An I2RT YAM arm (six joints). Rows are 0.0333 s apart.
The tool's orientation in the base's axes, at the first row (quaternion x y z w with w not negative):
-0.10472, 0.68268, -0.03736, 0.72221
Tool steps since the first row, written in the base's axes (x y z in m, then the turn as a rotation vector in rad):
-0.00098, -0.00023, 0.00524, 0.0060, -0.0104, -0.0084
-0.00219, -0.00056, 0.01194, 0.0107, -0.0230, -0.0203
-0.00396, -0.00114, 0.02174, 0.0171, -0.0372, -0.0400
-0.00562, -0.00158, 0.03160, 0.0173, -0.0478, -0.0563
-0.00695, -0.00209, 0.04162, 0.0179, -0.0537, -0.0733
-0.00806, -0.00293, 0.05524, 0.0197, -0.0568, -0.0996
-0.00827, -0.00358, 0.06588, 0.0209, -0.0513, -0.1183
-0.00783, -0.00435, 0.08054, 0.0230, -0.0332, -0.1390
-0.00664, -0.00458, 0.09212, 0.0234, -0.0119, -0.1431
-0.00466, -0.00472, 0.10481, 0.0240, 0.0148, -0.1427
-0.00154, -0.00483, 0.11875, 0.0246, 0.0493, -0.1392
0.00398, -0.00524, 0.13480, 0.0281, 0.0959, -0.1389
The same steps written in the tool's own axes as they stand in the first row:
-0.00514, -0.00120, -0.00076, 0.0107, -0.0090, 0.0045
-0.01171, -0.00277, -0.00168, 0.0251, -0.0193, 0.0074
-0.02130, -0.00516, -0.00305, 0.0476, -0.0297, 0.0114
-0.03097, -0.00743, -0.00429, 0.0656, -0.0368, 0.0098
-0.04076, -0.00984, -0.00520, 0.0834, -0.0391, 0.0090
-0.05399, -0.01331, -0.00577, 0.1099, -0.0370, 0.0093
-0.06428, -0.01608, -0.00555, 0.1272, -0.0280, 0.0102
-0.07844, -0.01984, -0.00452, 0.1440, -0.0063, 0.0131
-0.08965, -0.02251, -0.00282, 0.1439, 0.0153, 0.0155
-0.10190, -0.02539, -0.00029, 0.1382, 0.0412, 0.0188
-0.11532, -0.02859, 0.00344, 0.1281, 0.0740, 0.0230
-0.13058, -0.03273, 0.00963, 0.1188, 0.1191, 0.0312

